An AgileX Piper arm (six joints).
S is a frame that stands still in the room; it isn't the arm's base.
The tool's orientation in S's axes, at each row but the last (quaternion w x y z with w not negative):
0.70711, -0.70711, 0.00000, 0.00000
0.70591, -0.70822, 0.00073, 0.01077
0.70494, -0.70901, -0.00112, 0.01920
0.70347, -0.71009, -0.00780, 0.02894
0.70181, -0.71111, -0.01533, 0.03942
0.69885, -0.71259, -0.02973, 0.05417
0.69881, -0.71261, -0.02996, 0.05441
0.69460, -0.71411, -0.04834, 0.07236
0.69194, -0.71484, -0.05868, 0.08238
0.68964, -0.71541, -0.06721, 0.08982
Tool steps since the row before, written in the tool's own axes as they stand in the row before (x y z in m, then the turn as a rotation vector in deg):
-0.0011, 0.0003, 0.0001, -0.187, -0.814, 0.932
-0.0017, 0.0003, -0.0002, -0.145, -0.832, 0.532
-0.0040, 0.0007, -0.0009, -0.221, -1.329, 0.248
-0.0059, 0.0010, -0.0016, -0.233, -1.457, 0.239
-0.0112, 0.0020, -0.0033, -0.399, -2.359, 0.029
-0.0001, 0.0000, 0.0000, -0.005, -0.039, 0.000
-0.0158, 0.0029, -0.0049, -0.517, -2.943, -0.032
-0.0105, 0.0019, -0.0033, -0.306, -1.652, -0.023
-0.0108, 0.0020, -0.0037, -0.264, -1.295, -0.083
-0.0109, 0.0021, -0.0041, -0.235, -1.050, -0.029
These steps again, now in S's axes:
-0.0011, 0.0001, -0.0003, -0.187, 0.932, 0.814
-0.0017, -0.0002, -0.0003, -0.139, 0.533, 0.833
-0.0040, -0.0010, -0.0006, -0.194, 0.250, 1.333
-0.0058, -0.0019, -0.0008, -0.202, 0.241, 1.461
-0.0110, -0.0042, -0.0016, -0.321, 0.032, 2.371
-0.0001, 0.0000, 0.0000, -0.004, 0.000, 0.039
-0.0152, -0.0068, -0.0022, -0.411, -0.030, 2.960
-0.0098, -0.0051, -0.0014, -0.245, -0.024, 1.662
-0.0099, -0.0058, -0.0015, -0.203, -0.088, 1.306
-0.0098, -0.0065, -0.0016, -0.194, -0.038, 1.058

